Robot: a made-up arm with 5 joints. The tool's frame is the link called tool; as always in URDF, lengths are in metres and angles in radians. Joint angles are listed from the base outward.
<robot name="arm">
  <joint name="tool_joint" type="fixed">
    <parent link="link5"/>
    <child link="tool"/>
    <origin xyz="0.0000 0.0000 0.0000" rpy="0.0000 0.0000 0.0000"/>
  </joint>
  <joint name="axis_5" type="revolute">
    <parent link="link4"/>
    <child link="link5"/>
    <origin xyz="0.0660 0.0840 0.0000" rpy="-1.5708 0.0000 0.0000"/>
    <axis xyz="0 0 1"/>
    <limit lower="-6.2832" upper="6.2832"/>
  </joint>
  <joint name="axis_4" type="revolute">
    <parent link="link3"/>
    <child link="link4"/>
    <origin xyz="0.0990 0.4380 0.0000" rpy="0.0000 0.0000 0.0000"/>
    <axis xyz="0 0 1"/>
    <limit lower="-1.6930" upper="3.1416"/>
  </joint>
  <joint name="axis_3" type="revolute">
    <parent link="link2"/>
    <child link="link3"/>
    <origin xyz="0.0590 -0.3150 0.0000" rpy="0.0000 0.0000 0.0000"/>
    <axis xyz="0 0 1"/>
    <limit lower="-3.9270" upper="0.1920"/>
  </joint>
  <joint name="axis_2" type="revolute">
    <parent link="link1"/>
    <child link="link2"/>
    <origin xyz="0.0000 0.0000 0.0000" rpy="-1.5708 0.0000 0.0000"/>
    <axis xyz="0 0 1"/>
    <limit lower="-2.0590" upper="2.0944"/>
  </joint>
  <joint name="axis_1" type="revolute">
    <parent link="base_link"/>
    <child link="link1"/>
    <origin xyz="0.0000 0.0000 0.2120" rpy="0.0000 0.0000 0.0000"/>
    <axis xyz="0 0 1"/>
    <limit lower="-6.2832" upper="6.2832"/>
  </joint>
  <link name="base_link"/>
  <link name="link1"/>
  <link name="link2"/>
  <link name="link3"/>
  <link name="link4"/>
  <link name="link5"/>
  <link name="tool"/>
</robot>
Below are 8 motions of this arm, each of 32 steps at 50 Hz.
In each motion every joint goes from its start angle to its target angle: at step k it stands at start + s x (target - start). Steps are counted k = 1, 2, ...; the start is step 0. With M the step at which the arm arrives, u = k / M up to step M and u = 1 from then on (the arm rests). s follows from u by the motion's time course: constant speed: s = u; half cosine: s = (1 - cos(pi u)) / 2; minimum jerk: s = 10 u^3 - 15 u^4 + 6 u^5.
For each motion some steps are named. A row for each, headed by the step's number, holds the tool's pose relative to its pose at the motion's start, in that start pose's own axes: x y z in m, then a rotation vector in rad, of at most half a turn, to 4 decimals.
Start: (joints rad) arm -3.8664 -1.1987 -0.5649 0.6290 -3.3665
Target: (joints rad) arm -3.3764 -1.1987 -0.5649 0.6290 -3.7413
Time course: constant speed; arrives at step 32
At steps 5, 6, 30, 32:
5: -0.0039 0.0182 -0.0006 -0.0672 -0.0175 -0.0909
6: -0.0045 0.0218 -0.0009 -0.0805 -0.0214 -0.1091
30: -0.0136 0.1074 -0.0228 -0.3876 -0.1641 -0.5403
32: -0.0137 0.1141 -0.0259 -0.4119 -0.1802 -0.5756

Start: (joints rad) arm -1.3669 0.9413 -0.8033 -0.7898 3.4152
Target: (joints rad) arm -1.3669 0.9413 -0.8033 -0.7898 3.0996
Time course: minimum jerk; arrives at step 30
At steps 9, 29, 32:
9: 0.0000 0.0000 0.0000 0.0000 0.0000 -0.0515
29: 0.0000 0.0000 0.0000 0.0000 0.0000 -0.3155
32: 0.0000 0.0000 0.0000 0.0000 0.0000 -0.3156

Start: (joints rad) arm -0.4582 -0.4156 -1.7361 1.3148 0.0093
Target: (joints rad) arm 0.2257 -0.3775 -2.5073 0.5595 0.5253
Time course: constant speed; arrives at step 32
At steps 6, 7, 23, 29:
6: 0.0183 -0.0383 -0.0836 0.1224 0.2720 0.0240
7: 0.0197 -0.0432 -0.0982 0.1475 0.3159 0.0305
23: -0.0151 -0.0470 -0.3330 0.6997 0.9316 0.2262
29: -0.0486 -0.0079 -0.4054 0.9667 1.1106 0.3410

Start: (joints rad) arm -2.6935 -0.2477 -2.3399 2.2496 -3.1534
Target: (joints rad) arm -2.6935 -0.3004 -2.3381 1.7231 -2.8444
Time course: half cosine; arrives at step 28
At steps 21, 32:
21: -0.0024 0.0000 -0.0566 -0.0592 -0.4907 0.2584
32: -0.0005 0.0000 -0.0675 -0.0824 -0.5738 0.3003

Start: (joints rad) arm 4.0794 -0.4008 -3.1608 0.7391 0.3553
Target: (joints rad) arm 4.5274 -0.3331 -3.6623 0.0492 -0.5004
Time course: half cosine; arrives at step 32
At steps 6, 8, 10, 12, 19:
6: 0.0192 0.0088 -0.0192 0.0393 0.0867 -0.0357
8: 0.0326 0.0165 -0.0340 0.0622 0.1531 -0.0612
10: 0.0481 0.0273 -0.0525 0.0828 0.2361 -0.0912
12: 0.0643 0.0416 -0.0742 0.0963 0.3332 -0.1240
19: 0.1099 0.1132 -0.1631 0.0442 0.7175 -0.2330

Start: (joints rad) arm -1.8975 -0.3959 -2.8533 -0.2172 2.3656
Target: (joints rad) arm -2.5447 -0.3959 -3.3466 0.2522 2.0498
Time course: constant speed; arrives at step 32
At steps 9, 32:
9: -0.0863 0.0065 -0.0070 -0.0352 -0.0476 -0.2611
32: -0.2921 0.1249 -0.0877 -0.1109 -0.1895 -0.9254

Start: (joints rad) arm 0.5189 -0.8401 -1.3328 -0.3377 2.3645
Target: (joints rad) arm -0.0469 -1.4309 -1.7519 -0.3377 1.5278
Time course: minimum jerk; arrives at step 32
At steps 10, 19, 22, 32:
10: -0.0740 -0.0722 -0.0445 0.1716 -0.0802 -0.2376
19: -0.3122 -0.1418 -0.2388 0.6583 -0.2387 -0.9105
22: -0.3832 -0.1202 -0.3102 0.8132 -0.2740 -1.1113
32: -0.4607 -0.0673 -0.3996 1.0089 -0.3120 -1.3476

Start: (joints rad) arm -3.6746 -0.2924 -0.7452 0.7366 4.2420
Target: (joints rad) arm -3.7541 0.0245 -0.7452 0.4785 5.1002
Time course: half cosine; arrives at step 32
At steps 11, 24, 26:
11: -0.0101 -0.0031 0.0371 0.0167 -0.0003 0.2469
24: -0.0283 -0.0210 0.1196 0.0532 -0.0135 0.7976
26: -0.0298 -0.0238 0.1282 0.0569 -0.0160 0.8558

